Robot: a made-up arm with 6 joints. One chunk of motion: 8 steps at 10 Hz.
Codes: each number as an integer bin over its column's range. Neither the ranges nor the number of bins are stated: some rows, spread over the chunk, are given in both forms.
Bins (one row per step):
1: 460 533 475 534 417 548
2: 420 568 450 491 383 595
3: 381 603 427 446 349 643
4: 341 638 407 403 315 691
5: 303 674 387 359 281 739
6: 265 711 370 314 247 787
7: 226 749 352 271 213 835
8: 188 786 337 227 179 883
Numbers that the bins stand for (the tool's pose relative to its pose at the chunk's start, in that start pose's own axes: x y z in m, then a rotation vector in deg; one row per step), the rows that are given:
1: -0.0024 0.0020 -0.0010 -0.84 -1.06 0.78
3: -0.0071 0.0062 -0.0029 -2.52 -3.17 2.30
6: -0.0141 0.0127 -0.0052 -5.03 -6.34 4.60
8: -0.0187 0.0172 -0.0065 -6.68 -8.45 6.14
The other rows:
2: -0.0048 0.0041 -0.0020 -1.66 -2.12 1.53
4: -0.0095 0.0083 -0.0037 -3.34 -4.23 3.07
5: -0.0118 0.0105 -0.0045 -4.17 -5.28 3.84
7: -0.0164 0.0150 -0.0059 -5.85 -7.39 5.37

